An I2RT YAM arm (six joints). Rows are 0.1 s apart.
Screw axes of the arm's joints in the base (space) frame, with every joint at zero. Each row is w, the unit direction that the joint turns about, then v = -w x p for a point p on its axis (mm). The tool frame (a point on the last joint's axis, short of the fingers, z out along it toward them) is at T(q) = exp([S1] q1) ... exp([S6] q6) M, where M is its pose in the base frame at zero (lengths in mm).
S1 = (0, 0, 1, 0, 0, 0)
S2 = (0, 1, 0, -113.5, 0, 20)
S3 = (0, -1, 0, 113.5, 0, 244)
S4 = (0, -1, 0, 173.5, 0, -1)
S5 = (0, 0, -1, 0, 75, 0)
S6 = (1, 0, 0, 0, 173.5, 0)
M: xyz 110.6 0 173.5 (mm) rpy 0 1.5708 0 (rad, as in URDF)
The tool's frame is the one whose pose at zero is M.
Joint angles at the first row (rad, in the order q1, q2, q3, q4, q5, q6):
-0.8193 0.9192 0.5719 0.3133 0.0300 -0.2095
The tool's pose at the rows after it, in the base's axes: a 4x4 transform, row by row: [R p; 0 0 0 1], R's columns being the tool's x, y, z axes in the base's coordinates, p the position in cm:
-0.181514 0.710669 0.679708 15.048; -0.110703 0.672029 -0.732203 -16.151; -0.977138 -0.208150 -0.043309 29.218; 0 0 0 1
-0.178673 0.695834 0.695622 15.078; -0.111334 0.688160 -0.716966 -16.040; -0.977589 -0.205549 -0.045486 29.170; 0 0 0 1
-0.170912 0.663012 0.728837 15.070; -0.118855 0.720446 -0.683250 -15.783; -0.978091 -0.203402 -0.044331 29.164; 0 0 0 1
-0.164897 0.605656 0.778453 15.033; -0.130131 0.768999 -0.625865 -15.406; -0.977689 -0.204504 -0.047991 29.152; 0 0 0 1
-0.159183 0.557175 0.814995 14.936; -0.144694 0.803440 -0.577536 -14.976; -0.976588 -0.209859 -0.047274 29.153; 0 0 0 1
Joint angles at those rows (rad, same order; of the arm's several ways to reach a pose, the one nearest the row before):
-0.8204 0.9218 0.5748 0.3037 0.0022 -0.2098
-0.8193 0.9189 0.5728 0.3006 -0.0188 -0.2081
-0.8193 0.9093 0.5686 0.2963 -0.0661 -0.2080
-0.8214 0.8950 0.5649 0.2816 -0.1441 -0.2132
-0.8209 0.8770 0.5587 0.2700 -0.2041 -0.2215

